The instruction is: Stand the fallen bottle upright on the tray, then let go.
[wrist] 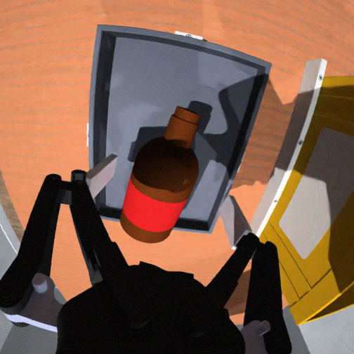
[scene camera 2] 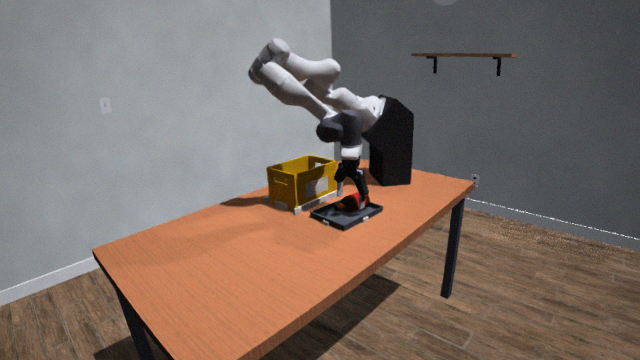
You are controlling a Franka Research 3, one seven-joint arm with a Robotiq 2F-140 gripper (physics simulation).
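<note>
A brown bottle (scene camera 2: pixel 355 202) (wrist: pixel 155 207) with a red label lies on its side in the dark grey tray (scene camera 2: pixel 344 220) (wrist: pixel 145 70). In the wrist view its neck points up and slightly right, and its base overlaps the tray's lower rim. My gripper (scene camera 2: pixel 352 194) (wrist: pixel 171 184) is open and empty. Its fingers stand wide apart, one on each side of the bottle's body in the wrist view, with a gap on both sides. In the scene view the fingers reach down close to the bottle and partly hide it. Whether a fingertip touches the tray cannot be told.
A yellow crate (scene camera 2: pixel 282 187) (wrist: pixel 340 102) stands beside the tray, to the right in the wrist view. A white rail (scene camera 2: pixel 320 202) (wrist: pixel 310 95) runs along its foot, between crate and tray. The black robot base (scene camera 2: pixel 392 145) stands at the table's far end. A wall shelf (scene camera 2: pixel 465 55) hangs behind.
</note>
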